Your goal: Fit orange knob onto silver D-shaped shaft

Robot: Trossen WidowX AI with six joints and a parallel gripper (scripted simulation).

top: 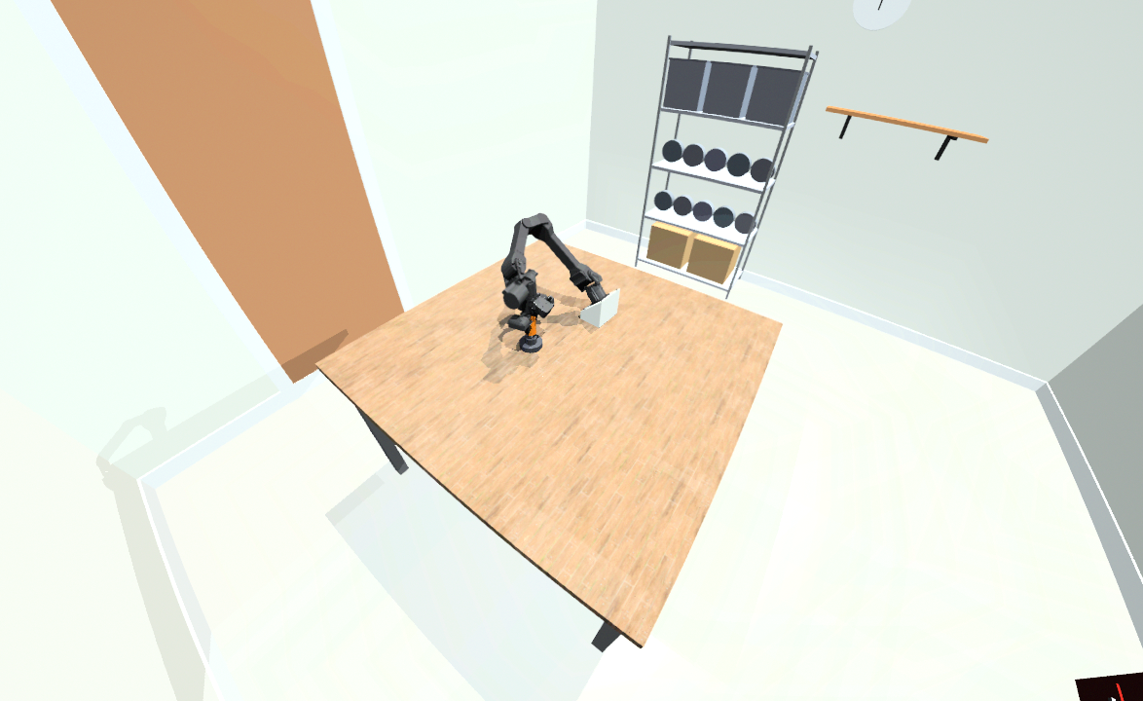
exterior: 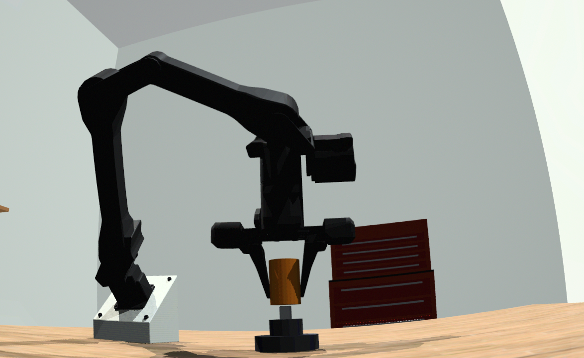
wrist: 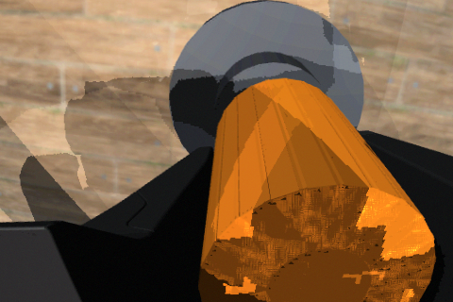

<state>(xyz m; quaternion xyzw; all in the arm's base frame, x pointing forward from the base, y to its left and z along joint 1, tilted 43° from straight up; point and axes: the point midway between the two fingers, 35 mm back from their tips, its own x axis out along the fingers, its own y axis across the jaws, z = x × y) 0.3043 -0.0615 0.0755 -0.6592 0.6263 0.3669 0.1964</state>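
The dark round pedestal is 40 mm below my gripper tip. Round my gripper tip: orange knob: 30 mm above.
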